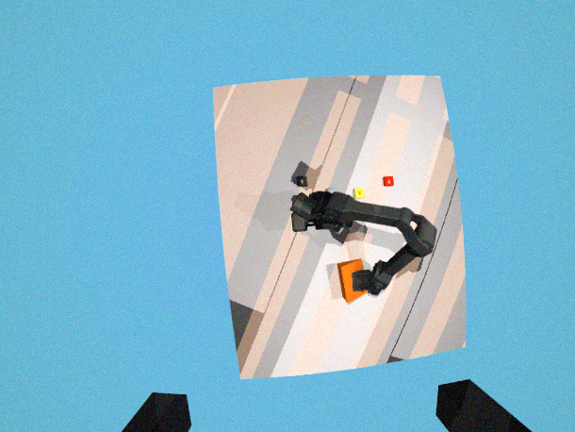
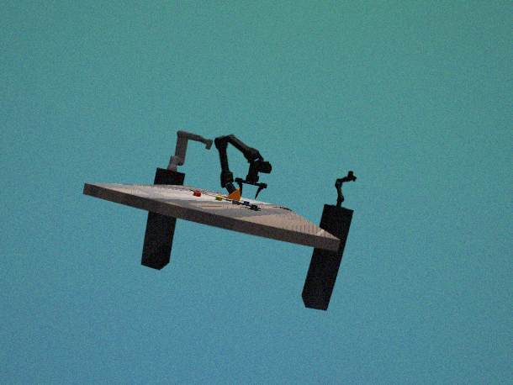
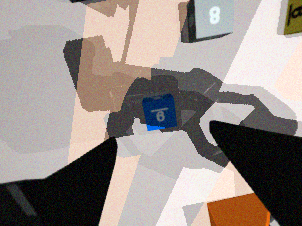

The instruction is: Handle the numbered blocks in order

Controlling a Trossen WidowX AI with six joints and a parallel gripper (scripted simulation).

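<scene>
Right now the blue block is 1 cm ahead of my gripper tip and 3 cm below it. From my gripper tip the other things lie so: yellow block: 9 cm ahead, 15 cm to the right, 3 cm below; then dark block: 14 cm ahead, 5 cm to the left, 3 cm below; then red block: 13 cm ahead, 26 cm to the right, 3 cm below.
</scene>
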